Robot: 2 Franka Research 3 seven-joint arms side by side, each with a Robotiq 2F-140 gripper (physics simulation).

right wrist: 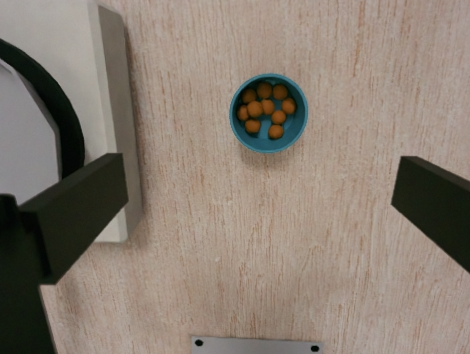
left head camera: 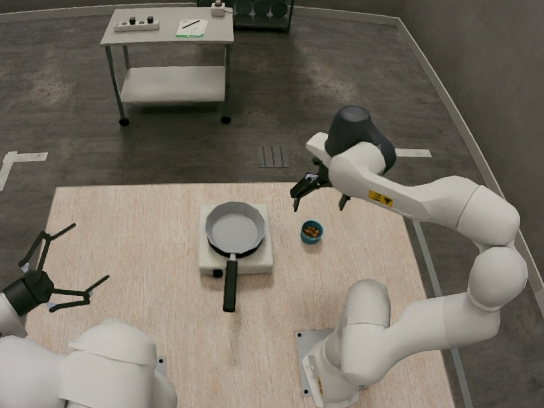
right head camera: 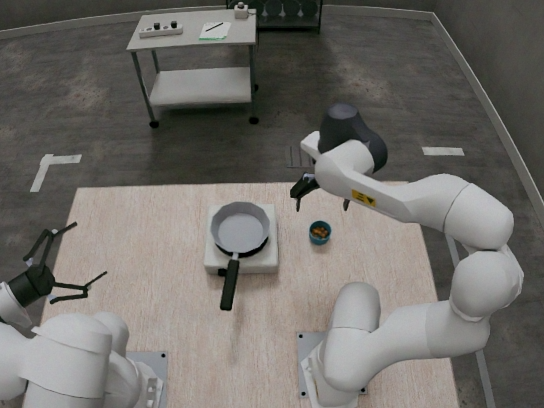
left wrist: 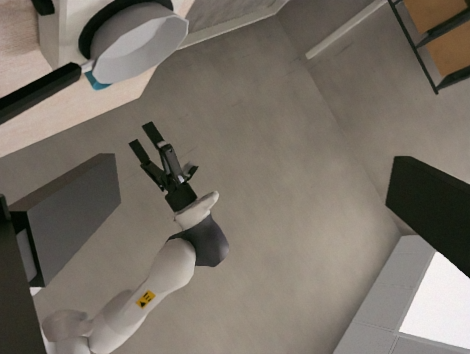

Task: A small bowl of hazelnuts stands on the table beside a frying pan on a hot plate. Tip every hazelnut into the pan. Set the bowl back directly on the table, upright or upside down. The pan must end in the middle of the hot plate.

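Observation:
A small teal bowl [left head camera: 311, 239] [right head camera: 319, 239] [right wrist: 269, 145] stands upright on the table, right of the hot plate. Several hazelnuts [left head camera: 312, 231] [right head camera: 320, 231] [right wrist: 265, 107] lie in it. The grey frying pan [left head camera: 235, 231] [right head camera: 240, 231] [left wrist: 135, 52] is empty and stands on the white hot plate [left head camera: 204, 257] [right head camera: 210, 260] [right wrist: 112, 100], its black handle pointing to the front. My right gripper [left head camera: 320, 206] [right head camera: 322, 204] [right wrist: 259, 179] is wide open above and behind the bowl, fingers pointing down, touching nothing. My left gripper [left head camera: 92, 251] [right head camera: 92, 249] [left wrist: 253, 179] is open and empty above the table's left side.
The wooden table [left head camera: 125, 225] [right head camera: 140, 225] carries both arm bases at its front. The pan handle [left head camera: 230, 287] [right head camera: 229, 286] reaches past the hot plate's front edge. A trolley [left head camera: 172, 42] [right head camera: 192, 46] with a power strip and papers stands on the floor behind the table.

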